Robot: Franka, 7 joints.
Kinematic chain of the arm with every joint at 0, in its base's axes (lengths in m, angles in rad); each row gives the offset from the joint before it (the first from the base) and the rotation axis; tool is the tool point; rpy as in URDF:
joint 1: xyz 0 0 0.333 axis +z
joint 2: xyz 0 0 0 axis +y
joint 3: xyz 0 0 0.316 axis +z
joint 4: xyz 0.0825 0 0 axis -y
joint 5: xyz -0.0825 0 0.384 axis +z
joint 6: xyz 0 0 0 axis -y
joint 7: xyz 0.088 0 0 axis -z
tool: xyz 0 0 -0.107 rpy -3.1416 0 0
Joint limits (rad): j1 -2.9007..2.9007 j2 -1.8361..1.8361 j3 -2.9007..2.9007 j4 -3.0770..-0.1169 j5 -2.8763..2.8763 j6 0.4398..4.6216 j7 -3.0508..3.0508
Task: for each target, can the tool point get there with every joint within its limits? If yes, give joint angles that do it. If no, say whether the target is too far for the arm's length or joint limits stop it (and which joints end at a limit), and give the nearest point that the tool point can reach.
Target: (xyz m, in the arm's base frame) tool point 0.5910 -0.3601 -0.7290
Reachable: no: too far | nearest point 0.4296 -0.2618 -0.3132 | short by 0.457 m
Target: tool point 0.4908 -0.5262 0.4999
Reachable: yes | joints -0.6420 0.9435 0.0306 -0.6528 -1.4189 0.9990 -0.9457
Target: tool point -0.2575 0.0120 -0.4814
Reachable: no: joint limits stop it (at a limit: joint 1, joint 2) | nearest point -0.2611 0.0214 -0.3588 | short by 0.123 m
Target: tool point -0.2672 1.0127 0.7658
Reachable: no: too far | nearest point -0.2023 0.7666 0.6606 | short by 0.275 m
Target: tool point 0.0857 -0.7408 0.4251
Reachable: yes | joints 0.8509 -1.2044 -1.6567 -1.5397 0.4828 3.2398 -2.1890
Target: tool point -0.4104 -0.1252 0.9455
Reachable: yes | joints 1.6328 0.2298 2.2894 -1.3537 -2.2960 1.2494 -1.9129
